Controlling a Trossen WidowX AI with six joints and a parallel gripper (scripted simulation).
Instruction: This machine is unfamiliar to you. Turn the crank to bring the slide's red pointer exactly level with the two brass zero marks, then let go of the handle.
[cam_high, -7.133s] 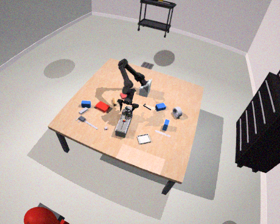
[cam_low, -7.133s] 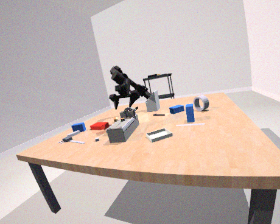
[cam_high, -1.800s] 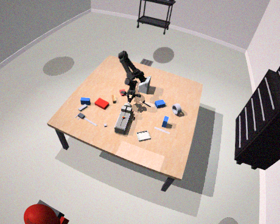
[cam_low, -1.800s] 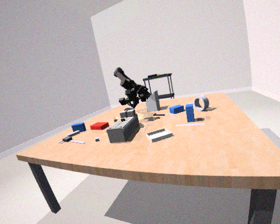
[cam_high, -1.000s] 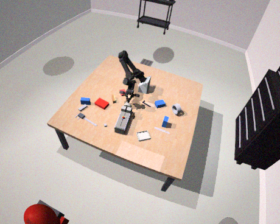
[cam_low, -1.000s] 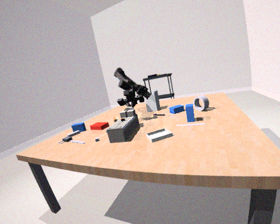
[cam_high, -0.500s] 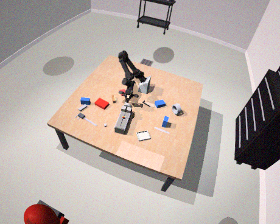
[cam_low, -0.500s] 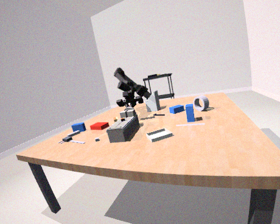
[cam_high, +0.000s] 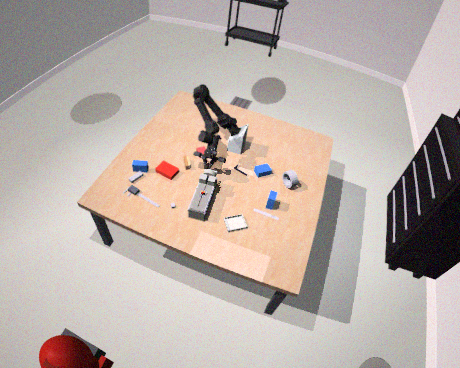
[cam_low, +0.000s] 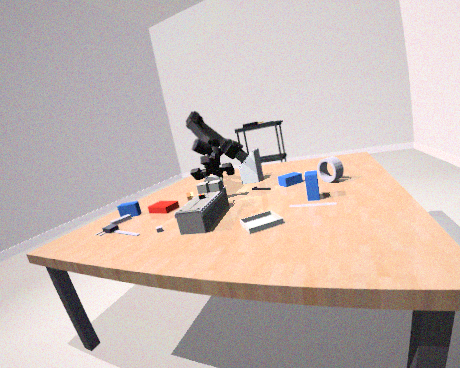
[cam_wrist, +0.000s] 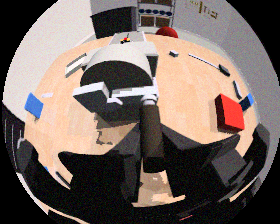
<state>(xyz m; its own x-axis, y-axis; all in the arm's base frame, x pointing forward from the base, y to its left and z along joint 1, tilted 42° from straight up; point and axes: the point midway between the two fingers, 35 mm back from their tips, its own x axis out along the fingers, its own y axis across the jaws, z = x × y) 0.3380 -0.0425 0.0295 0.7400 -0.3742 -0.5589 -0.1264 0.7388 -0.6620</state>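
Right now the red pointer is 17 cm ahead of my gripper tip, 5 cm to the left of it and 2 cm above it. Round my gripper tip: red block (23 cm to the right, 5 cm below, 5 cm ahead); then white tray (27 cm to the left, 22 cm ahead, 6 cm below); then dark crank handle (2 cm behind, 2 cm above).
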